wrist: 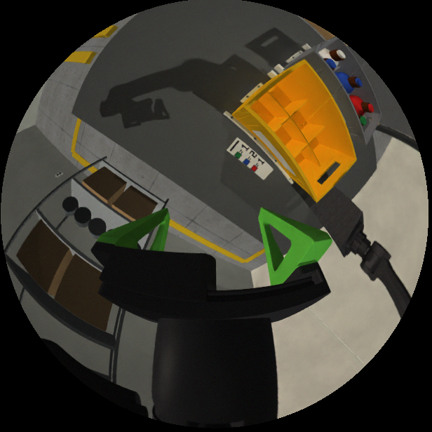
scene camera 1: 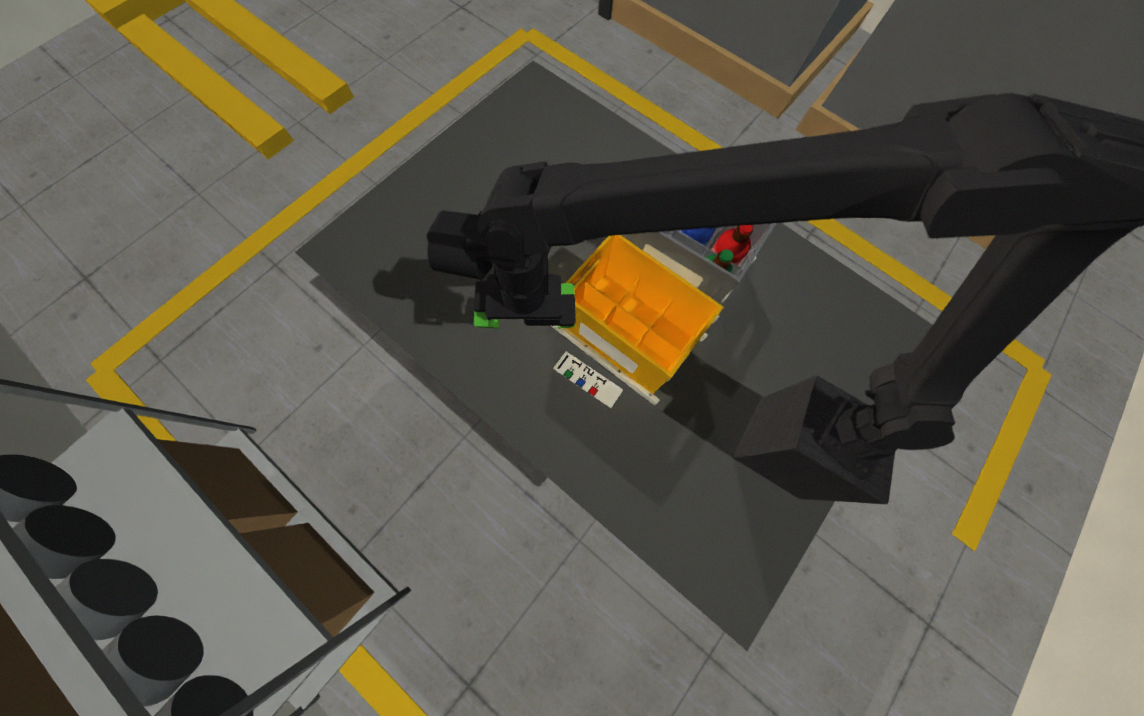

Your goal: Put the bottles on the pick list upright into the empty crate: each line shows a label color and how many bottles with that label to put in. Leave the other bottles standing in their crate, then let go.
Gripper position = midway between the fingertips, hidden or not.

I see my gripper (scene camera 1: 528,324), a red-label bottle (scene camera 1: 737,240) and a pick list (scene camera 1: 604,390).
My gripper shows as well in the wrist view (wrist: 213,212). The pick list also shows in the wrist view (wrist: 238,148).
